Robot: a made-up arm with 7 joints. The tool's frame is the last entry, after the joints.
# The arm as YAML. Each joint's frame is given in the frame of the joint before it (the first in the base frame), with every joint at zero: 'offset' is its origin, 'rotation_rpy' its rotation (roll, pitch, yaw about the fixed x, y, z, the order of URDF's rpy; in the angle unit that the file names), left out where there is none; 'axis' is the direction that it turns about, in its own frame. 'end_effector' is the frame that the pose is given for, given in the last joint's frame.
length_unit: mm
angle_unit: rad
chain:
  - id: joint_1
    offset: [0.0, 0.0, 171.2]
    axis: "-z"
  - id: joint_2
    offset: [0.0, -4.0, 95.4]
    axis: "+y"
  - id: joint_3
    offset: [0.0, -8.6, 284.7]
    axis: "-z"
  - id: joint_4
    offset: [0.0, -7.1, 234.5]
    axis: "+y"
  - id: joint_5
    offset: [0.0, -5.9, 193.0]
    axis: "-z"
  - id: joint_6
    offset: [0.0, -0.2, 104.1]
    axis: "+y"
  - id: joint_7
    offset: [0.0, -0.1, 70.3]
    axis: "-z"
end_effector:
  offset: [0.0, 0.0, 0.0]
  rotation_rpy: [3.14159, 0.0, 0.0]
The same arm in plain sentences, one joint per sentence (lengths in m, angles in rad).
The arm has seven revolute joints in a row. What follows holds with every joint at zero, and every direction is one of the base frame's.
Joint 1 is mounted 0.1712 m along +z from the base frame's origin and rotates about -z.
Joint 2 is mounted 0.004 m along -y and 0.0954 m along +z from joint 1 and rotates about +y.
Joint 3 is mounted 0.0086 m along -y and 0.2847 m along +z from joint 2 and rotates about -z.
Joint 4 is mounted 0.0071 m along -y and 0.2345 m along +z from joint 3 and rotates about +y.
Joint 5 is mounted 0.0059 m along -y and 0.193 m along +z from joint 4 and rotates about -z.
Joint 6 is mounted 0.0002 m along -y and 0.1041 m along +z from joint 5 and rotates about +y.
Joint 7 is mounted 0.0001 m along -y and 0.0703 m along +z from joint 6 and rotates about -z.
The tool frame, which is the frame that the pose is given for, is mounted at the same point as joint 7; its axes are the base frame's turned by roll 3.1416, pitch 0 and yaw 0 rad (as in URDF: about the fixed x, then y, then z).

